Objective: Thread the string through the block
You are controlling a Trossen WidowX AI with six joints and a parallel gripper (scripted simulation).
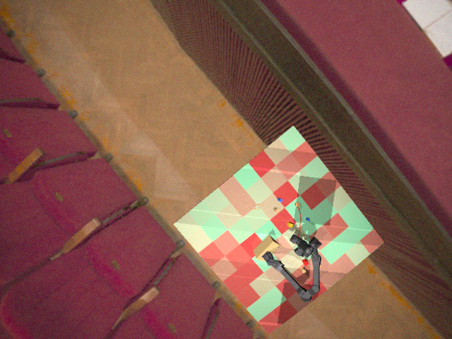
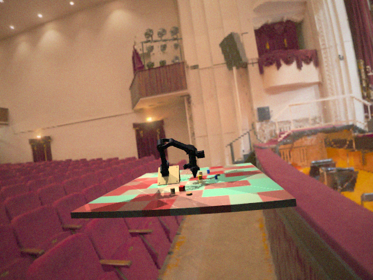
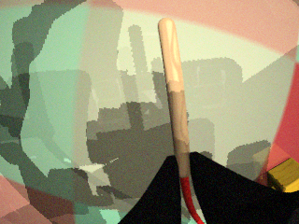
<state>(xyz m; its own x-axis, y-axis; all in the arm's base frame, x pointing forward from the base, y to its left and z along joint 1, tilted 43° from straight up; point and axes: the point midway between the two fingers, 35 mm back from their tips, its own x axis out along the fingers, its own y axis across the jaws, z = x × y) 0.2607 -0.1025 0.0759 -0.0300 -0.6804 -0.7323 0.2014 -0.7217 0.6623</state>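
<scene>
The yellow cube is 110 mm to the left of my gripper tip, 40 mm ahead of it and 20 mm below it. From my gripper tip the other things lie so: red cube: 210 mm to the right, 100 mm behind, 20 mm below; then round wooden button: 210 mm ahead, 180 mm to the left, 30 mm below; then thin wooden stick: 20 mm behind.
</scene>
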